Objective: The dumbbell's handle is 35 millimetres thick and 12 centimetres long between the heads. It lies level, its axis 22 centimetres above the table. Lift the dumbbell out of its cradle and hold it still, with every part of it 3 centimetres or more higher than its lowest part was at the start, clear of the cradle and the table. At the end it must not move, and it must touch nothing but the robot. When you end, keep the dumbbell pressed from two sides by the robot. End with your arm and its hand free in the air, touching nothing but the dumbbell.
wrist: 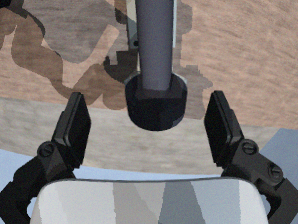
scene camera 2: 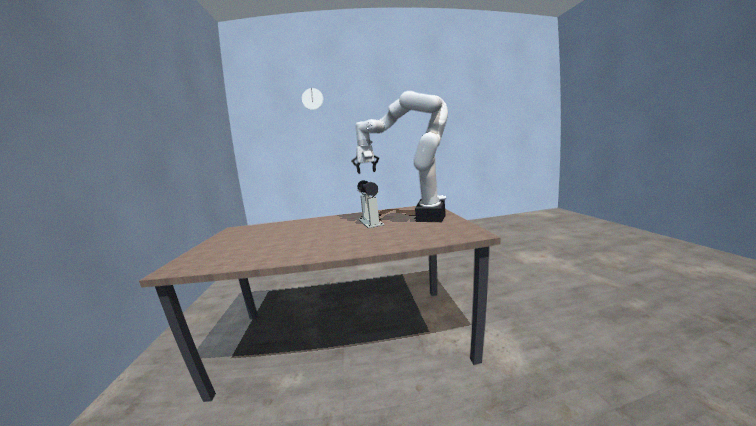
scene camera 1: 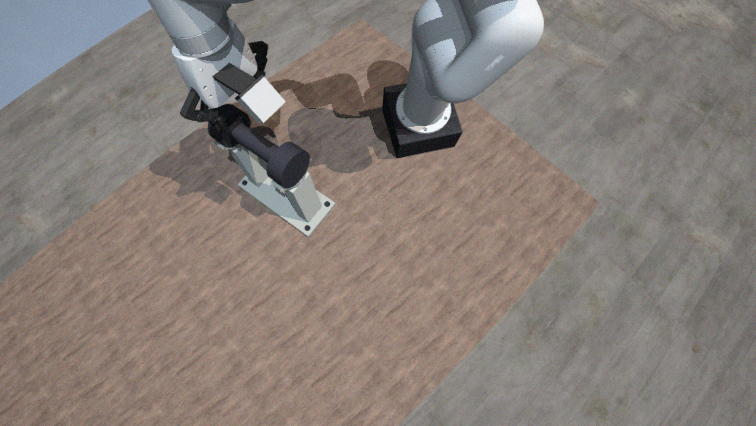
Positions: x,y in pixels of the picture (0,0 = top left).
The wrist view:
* my gripper: 147,106
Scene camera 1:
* my gripper: 242,110
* dark grey dumbbell: 287,164
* pale cradle: 302,206
